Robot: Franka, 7 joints.
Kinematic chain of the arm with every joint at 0, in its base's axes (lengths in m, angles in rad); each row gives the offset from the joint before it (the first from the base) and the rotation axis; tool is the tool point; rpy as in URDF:
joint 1: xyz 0 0 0.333 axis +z
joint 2: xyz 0 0 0 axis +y
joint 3: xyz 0 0 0.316 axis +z
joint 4: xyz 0.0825 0 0 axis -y
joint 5: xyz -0.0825 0 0.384 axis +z
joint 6: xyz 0 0 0 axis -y
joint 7: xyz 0.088 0 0 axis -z
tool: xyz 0 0 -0.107 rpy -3.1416 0 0
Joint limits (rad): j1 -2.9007..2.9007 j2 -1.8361..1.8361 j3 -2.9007..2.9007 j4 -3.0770..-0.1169 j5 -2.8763..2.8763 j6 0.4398..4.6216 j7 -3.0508..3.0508
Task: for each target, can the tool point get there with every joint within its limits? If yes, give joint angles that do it. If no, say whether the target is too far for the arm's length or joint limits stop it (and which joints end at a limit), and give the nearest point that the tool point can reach.
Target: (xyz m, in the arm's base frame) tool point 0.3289 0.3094 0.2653
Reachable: yes | joints -0.6951 1.3184 1.1270 -2.5202 1.9204 1.2614 -0.7681
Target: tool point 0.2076 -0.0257 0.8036
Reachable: yes | joints -0.1160 -0.7132 0.1990 -1.7737 2.3993 4.0097 1.3706
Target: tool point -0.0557 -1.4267 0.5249
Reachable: no: too far | nearest point -0.0332 -0.8496 0.4473 | short by 0.583 m
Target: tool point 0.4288 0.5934 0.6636
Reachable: yes | joints -1.7851 -0.9378 2.3451 -0.7238 1.2858 3.4477 -1.9449
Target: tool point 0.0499 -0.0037 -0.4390
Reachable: no: joint limits stop it (at a limit: joint 2) | nearest point 0.0932 -0.0069 -0.3257 | short by 0.121 m
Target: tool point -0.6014 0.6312 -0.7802
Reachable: no: too far | nearest point -0.3883 0.4076 -0.2812 | short by 0.587 m
